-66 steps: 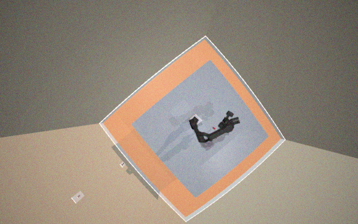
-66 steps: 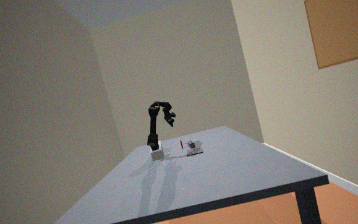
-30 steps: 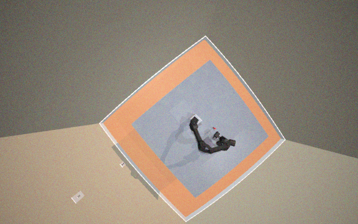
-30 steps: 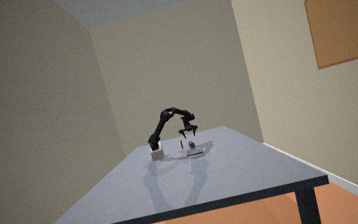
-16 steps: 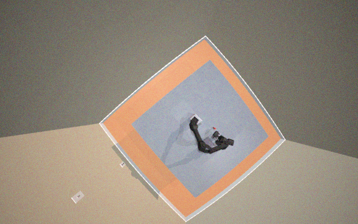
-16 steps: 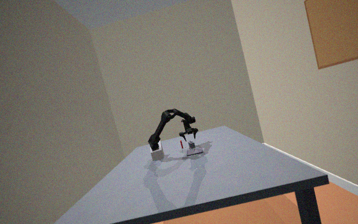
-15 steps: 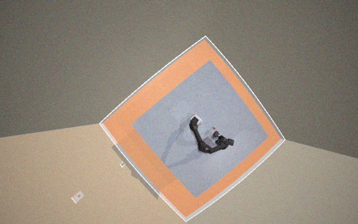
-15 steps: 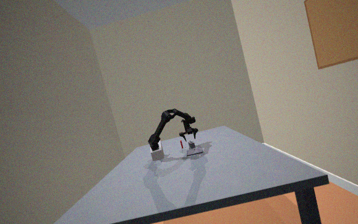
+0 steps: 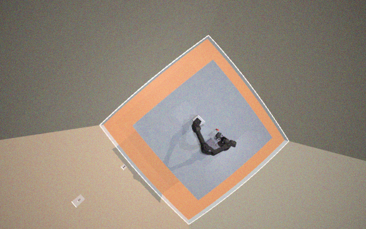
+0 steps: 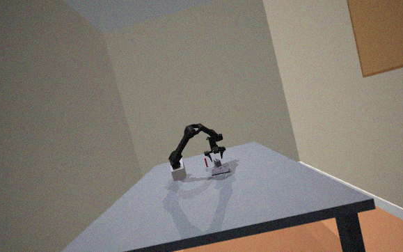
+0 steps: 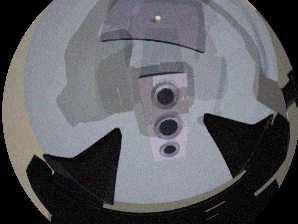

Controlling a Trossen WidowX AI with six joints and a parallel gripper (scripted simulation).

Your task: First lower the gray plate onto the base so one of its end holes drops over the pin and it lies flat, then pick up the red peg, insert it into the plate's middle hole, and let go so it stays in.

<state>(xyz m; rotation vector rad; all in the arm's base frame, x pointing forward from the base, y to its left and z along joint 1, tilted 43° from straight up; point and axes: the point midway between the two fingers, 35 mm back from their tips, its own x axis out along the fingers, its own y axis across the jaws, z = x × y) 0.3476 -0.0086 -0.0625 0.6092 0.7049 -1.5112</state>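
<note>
Now: the gray plate 1 cm below my gripper tip. Round my gripper tip: square base 14 cm to the right, 4 cm below, 1 cm behind; red peg 10 cm behind, 4 cm to the left.
</note>
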